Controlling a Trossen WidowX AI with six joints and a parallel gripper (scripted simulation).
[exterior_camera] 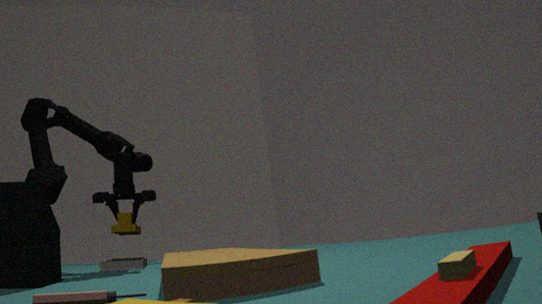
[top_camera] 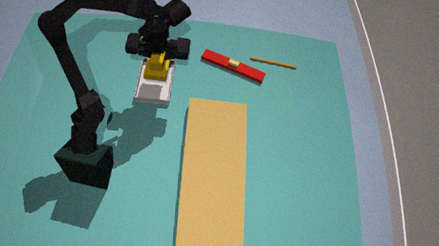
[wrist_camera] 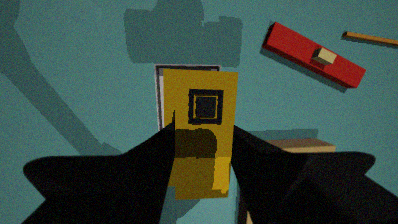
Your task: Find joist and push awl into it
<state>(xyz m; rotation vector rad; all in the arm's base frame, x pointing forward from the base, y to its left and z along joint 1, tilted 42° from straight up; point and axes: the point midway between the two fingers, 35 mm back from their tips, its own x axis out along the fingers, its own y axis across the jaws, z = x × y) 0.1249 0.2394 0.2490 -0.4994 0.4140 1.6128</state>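
The tray is 110 mm below my gripper tip, 10 mm to the right of it and 10 mm behind it. From my gripper tip the other things lie so: thin orange pencil (380 mm ahead, 190 mm to the left, 120 mm below); then stud finder (20 mm above, 10 mm to the left); then square indicator (30 mm above, 20 mm to the left).
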